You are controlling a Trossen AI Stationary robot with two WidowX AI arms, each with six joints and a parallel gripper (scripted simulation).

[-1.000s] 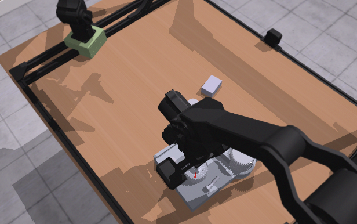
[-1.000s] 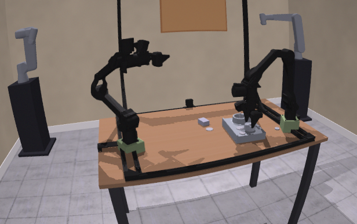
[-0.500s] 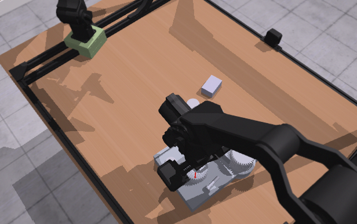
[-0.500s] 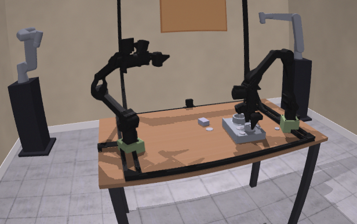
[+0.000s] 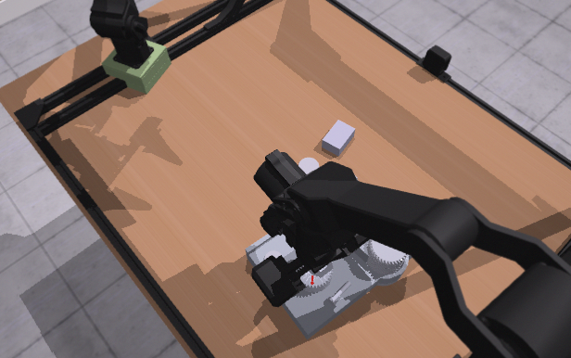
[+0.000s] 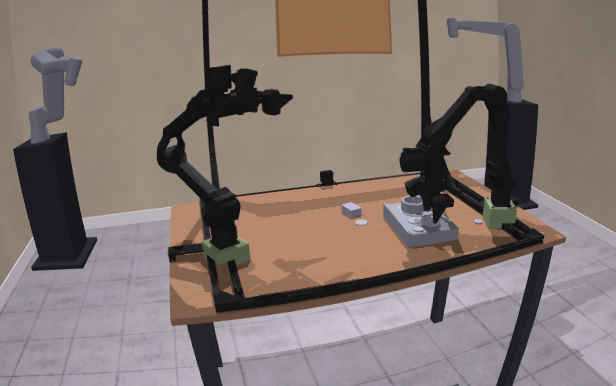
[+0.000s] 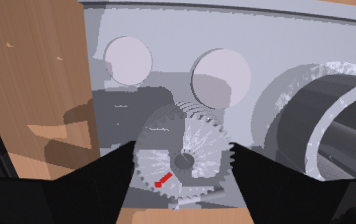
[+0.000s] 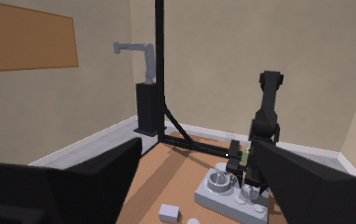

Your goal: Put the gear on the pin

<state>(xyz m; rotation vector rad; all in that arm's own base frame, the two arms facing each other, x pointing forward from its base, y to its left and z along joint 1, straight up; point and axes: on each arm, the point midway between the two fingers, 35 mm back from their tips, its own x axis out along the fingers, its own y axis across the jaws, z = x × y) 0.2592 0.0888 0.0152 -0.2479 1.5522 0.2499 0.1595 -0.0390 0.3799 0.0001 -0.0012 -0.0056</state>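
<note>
Right now my left hand is 120 mm past the collar, 30 mm above it and 10 mm to the left of it. Also, from my left hand: pin (120 mm behind, 40 mm below, 10 mm to the right); then lavender block (220 mm behind, 190 mm to the right, 70 mm below).
</note>
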